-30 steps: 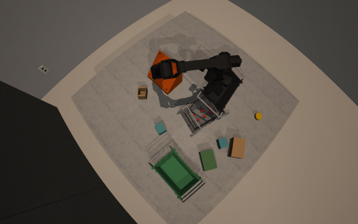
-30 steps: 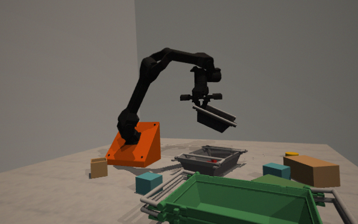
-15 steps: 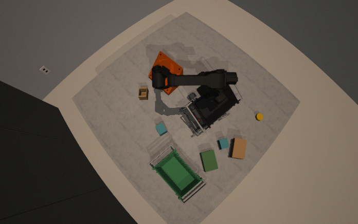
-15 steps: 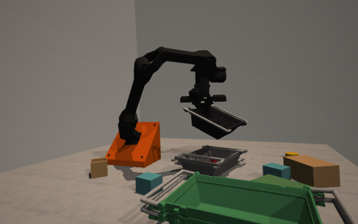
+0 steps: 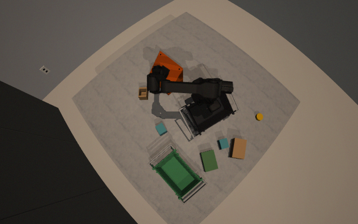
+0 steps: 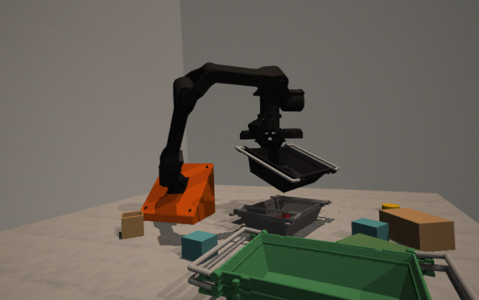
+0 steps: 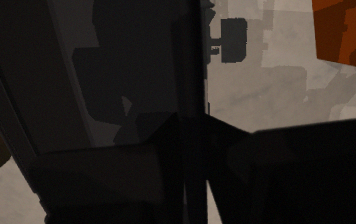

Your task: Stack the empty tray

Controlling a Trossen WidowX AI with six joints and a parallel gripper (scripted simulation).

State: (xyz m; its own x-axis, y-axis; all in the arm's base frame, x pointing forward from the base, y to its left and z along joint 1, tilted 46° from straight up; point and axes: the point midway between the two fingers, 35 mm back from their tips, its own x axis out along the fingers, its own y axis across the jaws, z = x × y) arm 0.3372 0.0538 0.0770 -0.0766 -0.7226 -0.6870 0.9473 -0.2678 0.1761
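The dark tray lies 70 mm ahead of my gripper tip and 20 mm to the right of it. The rest, counted from my gripper tip: green block 250 mm ahead, 220 mm to the right, 160 mm below; small tan box 360 mm behind, 170 mm to the right, 160 mm below; tan block 350 mm ahead, 50 mm to the right, 150 mm below.
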